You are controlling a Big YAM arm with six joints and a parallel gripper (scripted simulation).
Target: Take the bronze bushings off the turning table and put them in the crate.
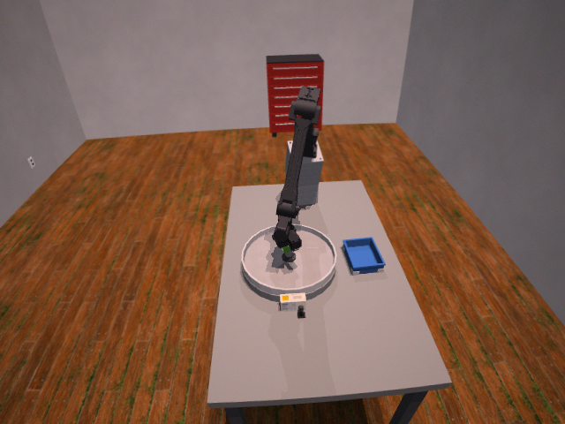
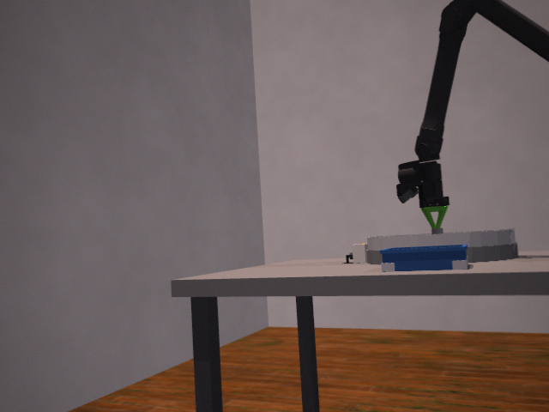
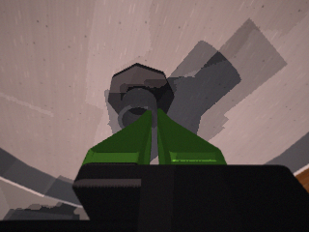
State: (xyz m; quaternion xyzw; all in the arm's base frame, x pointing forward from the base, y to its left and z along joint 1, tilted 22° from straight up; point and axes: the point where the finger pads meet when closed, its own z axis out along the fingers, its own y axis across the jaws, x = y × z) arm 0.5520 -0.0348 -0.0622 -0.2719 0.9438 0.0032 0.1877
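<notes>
Right now the turning table is 40 mm below my hand, 10 mm to the left of it and 10 mm behind it. The rest, counted from my hand: blue crate: 350 mm to the left, 80 mm behind, 70 mm below.
</notes>
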